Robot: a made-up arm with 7 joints.
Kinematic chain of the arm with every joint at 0, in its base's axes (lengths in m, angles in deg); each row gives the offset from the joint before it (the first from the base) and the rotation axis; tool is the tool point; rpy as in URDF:
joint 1: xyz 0 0 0.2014 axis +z
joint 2: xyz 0 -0.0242 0.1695 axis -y
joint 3: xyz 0 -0.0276 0.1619 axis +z
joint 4: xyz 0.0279 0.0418 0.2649 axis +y
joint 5: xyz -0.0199 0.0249 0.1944 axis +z
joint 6: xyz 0 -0.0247 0.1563 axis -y
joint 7: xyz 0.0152 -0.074 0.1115 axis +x
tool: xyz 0 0 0 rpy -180 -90 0
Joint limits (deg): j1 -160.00..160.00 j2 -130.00..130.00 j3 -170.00..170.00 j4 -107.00..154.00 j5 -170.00..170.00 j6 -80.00..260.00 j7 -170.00..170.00
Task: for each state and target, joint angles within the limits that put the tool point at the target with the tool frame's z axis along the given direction. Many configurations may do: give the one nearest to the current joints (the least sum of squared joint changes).
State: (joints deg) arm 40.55 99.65 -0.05 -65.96 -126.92 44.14 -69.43
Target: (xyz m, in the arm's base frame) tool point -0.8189 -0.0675 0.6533 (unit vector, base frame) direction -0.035 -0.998 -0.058
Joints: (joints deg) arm 3.87 55.23 16.17 -17.30 -110.53 9.28 -69.43
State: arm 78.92 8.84 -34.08 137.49 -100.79 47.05 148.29
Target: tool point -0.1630 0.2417 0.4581 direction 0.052 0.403 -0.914
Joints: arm 96.82 -5.28 -7.13 152.72 -127.61 87.13 148.29
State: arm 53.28 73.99 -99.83 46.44 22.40 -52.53 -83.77
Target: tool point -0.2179 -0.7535 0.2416 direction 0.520 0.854 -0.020
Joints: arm 52.53 89.70 -109.80 26.81 -7.87 -68.49 -83.77
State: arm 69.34 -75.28 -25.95 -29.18 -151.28 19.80 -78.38
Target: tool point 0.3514 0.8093 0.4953 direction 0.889 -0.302 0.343
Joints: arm 63.55 -90.36 8.92 -4.51 -118.63 9.27 -78.38
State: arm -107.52 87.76 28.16 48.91 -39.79 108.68 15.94
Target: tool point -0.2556 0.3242 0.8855 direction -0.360 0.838 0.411
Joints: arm -54.85 57.08 12.70 63.03 -13.25 159.14 15.94
